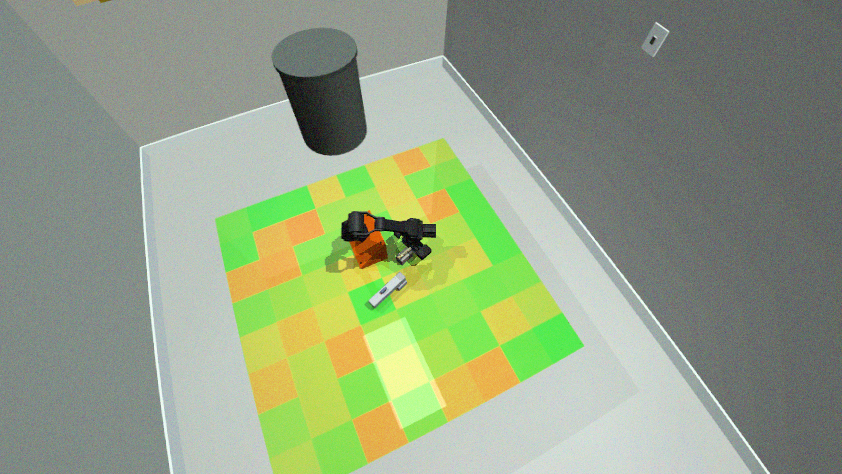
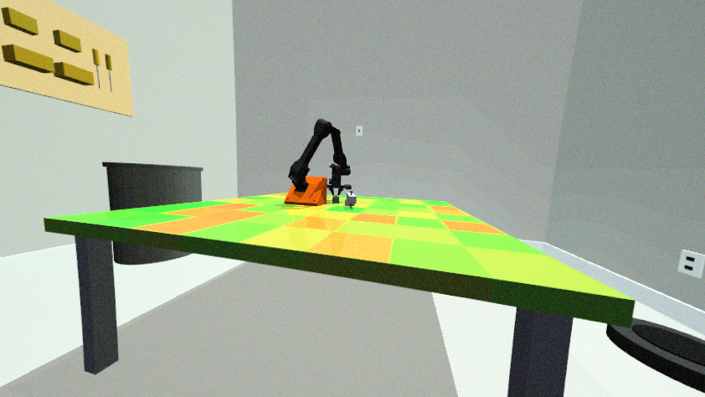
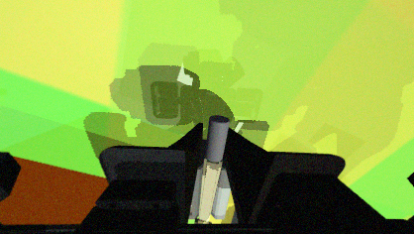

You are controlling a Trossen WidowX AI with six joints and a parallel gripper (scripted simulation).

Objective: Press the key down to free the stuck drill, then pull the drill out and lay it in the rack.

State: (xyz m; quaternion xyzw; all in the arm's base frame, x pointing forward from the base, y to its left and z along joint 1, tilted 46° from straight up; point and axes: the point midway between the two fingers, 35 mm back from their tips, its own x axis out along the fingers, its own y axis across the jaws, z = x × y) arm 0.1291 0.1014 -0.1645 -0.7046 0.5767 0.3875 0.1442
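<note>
My gripper tip is 1 cm short of the drill, 4 cm to the left of it and 4 cm below it. The rest, counted from my gripper tip: light grey elongated block: 15 cm ahead, 18 cm to the right, 3 cm above.
</note>
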